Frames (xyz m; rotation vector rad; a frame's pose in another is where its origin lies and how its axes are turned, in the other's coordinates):
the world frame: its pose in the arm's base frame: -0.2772 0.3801 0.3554 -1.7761 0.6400 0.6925
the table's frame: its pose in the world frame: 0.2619 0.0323 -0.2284 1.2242 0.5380 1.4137
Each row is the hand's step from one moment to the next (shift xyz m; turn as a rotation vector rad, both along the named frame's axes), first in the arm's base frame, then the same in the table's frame.
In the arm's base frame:
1: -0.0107 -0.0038 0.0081 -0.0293 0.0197 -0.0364
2: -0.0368 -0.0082 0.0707 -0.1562 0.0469 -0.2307
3: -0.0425 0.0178 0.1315 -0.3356 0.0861 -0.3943
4: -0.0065 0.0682 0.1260 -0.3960 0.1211 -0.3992
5: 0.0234 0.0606 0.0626 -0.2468 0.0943 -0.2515
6: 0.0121 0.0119 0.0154 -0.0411 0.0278 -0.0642
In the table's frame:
1: -0.0006 0.0012 -0.0139 0.0481 0.0158 0.0033
2: -0.0362 0.0198 -0.0687 0.2813 0.0204 0.0170
3: -0.0799 0.0615 -0.0961 0.5213 0.0568 -0.0221
4: -0.0926 0.0985 -0.0478 0.5633 0.1027 -0.0542
5: -0.0595 0.0675 0.0062 0.3547 0.0809 -0.0258
6: -0.0186 0.0123 0.0054 0.0780 0.0189 0.0117

